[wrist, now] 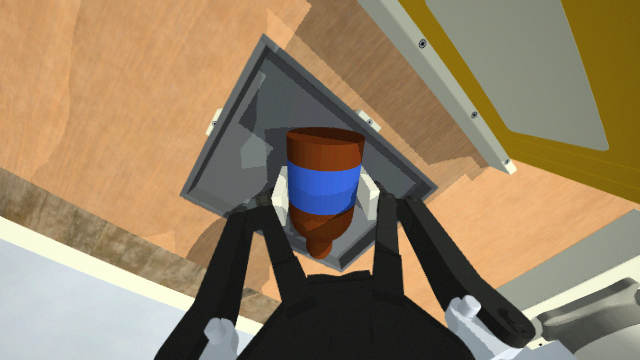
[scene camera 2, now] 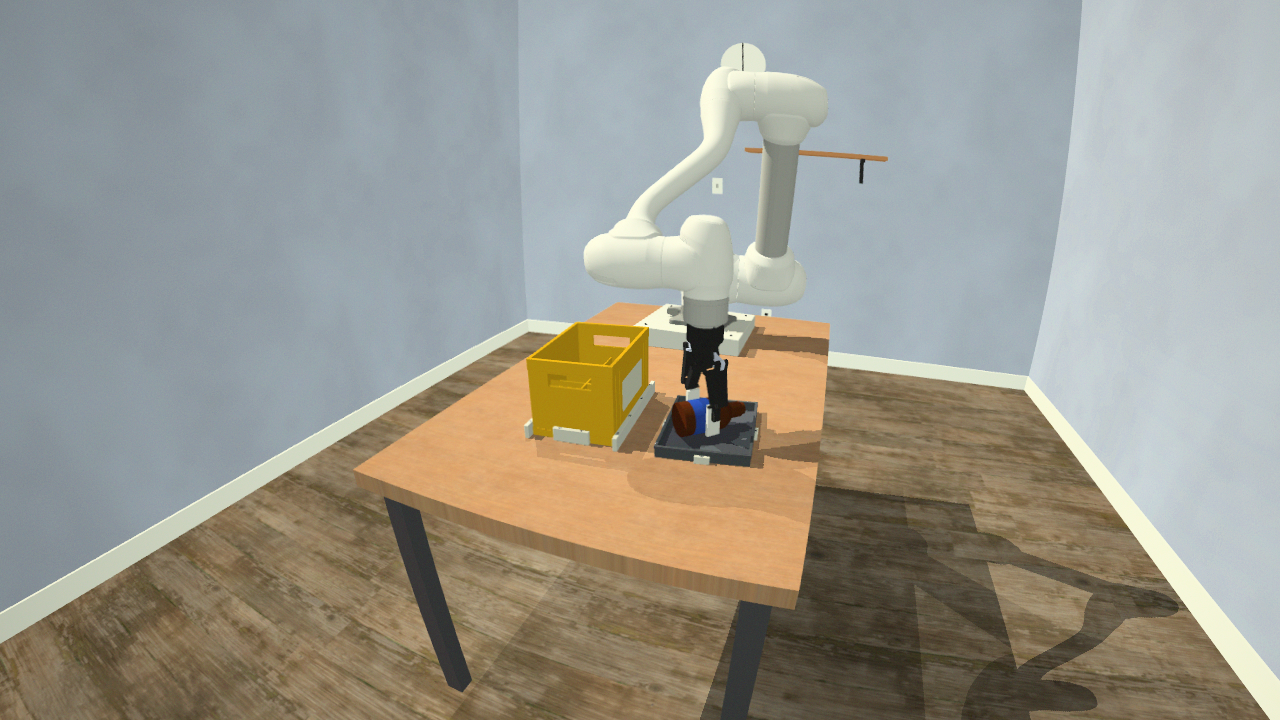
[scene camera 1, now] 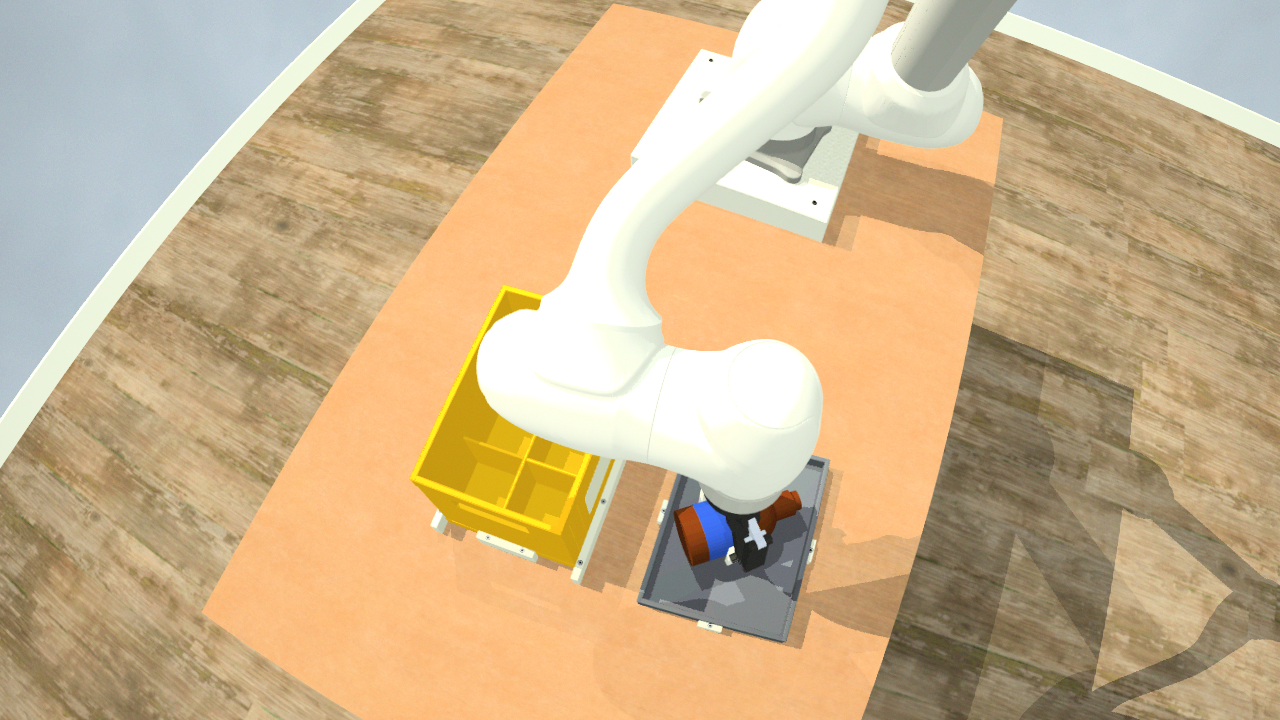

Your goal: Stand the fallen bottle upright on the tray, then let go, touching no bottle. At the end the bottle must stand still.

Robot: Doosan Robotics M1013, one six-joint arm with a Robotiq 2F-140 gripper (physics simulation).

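Where they show: gripper, fingertip midpoint: (scene camera 2: 701, 426); arm's base at its link origin: (wrist: 580, 310).
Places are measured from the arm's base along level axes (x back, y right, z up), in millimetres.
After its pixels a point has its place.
Note:
The brown bottle (scene camera 1: 707, 530) @(x -662, y -224, z 26 mm) (scene camera 2: 684, 418) @(x -694, y -220, z 6 mm) (wrist: 324, 187) @(x -650, y -227, z 27 mm) with a blue label lies on its side in the grey tray (scene camera 1: 751, 598) @(x -695, y -312, z -47 mm) (scene camera 2: 680, 452) @(x -758, y -240, z -35 mm) (wrist: 290, 100) @(x -719, y -209, z -47 mm). In scene camera 1 its base points left toward the crate and its neck points to the upper right. My gripper (scene camera 1: 726, 528) @(x -635, y -237, z -36 mm) (scene camera 2: 702, 409) @(x -635, y -237, z -36 mm) (wrist: 321, 175) @(x -635, y -237, z -36 mm) points down over the tray and is shut on the bottle. In the wrist view the two pale finger pads lie against its sides at the blue label. The hand hides part of the bottle in scene camera 1.
A tall yellow crate (scene camera 1: 496, 501) @(x -749, y 40, z -44 mm) (scene camera 2: 572, 407) @(x -786, y -12, z 26 mm) (wrist: 600, 75) @(x -629, y -70, z 73 mm) with compartments stands on the table (scene camera 1: 358, 537) @(x -898, y 181, z -52 mm) (scene camera 2: 537, 488) @(x -972, y -51, z -52 mm), left of the tray in the scene views. Pale brackets stand along the crate and the tray. The arm's base is at the back of the table.

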